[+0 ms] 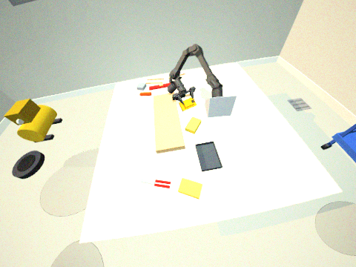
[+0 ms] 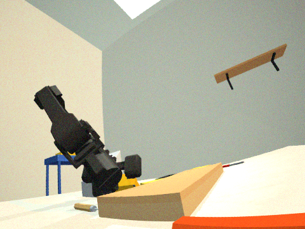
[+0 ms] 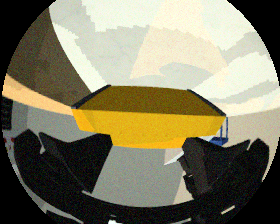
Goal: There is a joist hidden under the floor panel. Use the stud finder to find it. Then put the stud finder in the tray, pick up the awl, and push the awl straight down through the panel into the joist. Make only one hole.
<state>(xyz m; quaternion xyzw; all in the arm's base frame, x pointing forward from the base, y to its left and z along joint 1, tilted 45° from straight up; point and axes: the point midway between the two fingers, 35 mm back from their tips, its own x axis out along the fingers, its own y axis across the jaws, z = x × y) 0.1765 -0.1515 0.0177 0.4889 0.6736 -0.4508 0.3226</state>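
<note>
The yellow stud finder is 10 mm to the right of my gripper tip, 10 mm below it and 10 mm behind it. Also, from my gripper tip: red level 340 mm to the right, 190 mm ahead, 50 mm below; then dark tray 420 mm to the left, 50 mm below, 20 mm behind; then awl 150 mm to the right, 60 mm below, 20 mm ahead.
</note>
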